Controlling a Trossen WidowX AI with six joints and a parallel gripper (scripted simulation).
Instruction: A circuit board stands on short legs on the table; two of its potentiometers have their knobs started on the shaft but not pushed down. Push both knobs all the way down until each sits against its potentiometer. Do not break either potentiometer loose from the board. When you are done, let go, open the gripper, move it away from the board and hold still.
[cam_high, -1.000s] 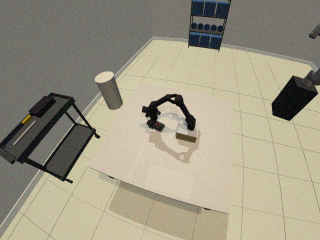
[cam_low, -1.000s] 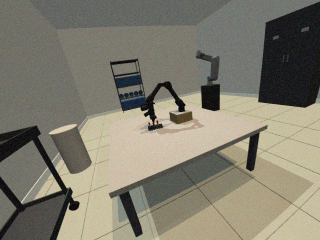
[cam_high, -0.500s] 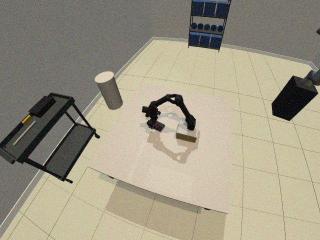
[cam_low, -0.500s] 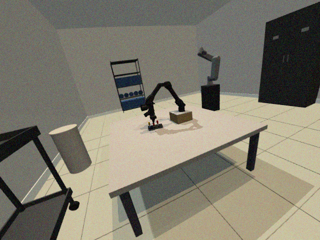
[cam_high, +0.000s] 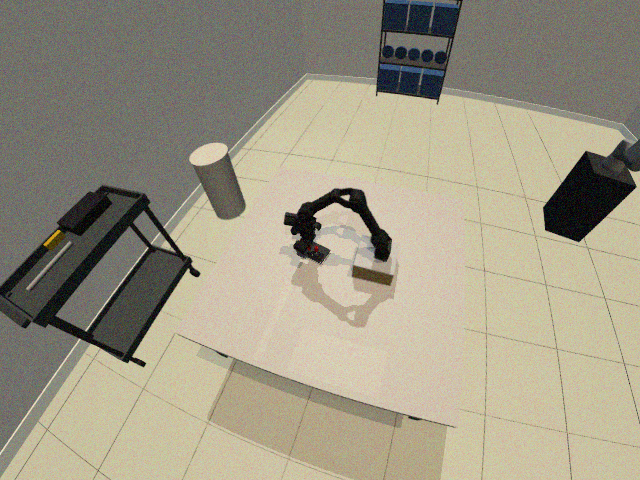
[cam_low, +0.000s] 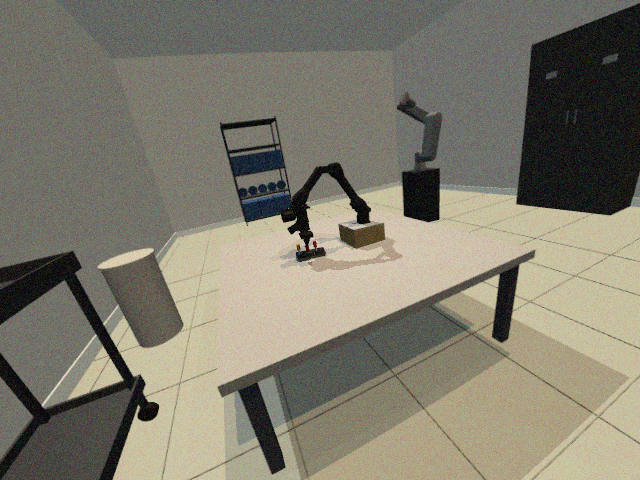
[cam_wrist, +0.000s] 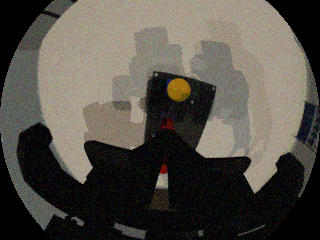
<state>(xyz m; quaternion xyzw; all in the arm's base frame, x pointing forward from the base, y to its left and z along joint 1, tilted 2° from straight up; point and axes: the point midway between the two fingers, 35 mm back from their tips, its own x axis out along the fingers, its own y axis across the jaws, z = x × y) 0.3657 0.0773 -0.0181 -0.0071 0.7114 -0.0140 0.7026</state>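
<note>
Now: the knob 50 mm ahead of my gripper tip and 20 mm below it.
</note>
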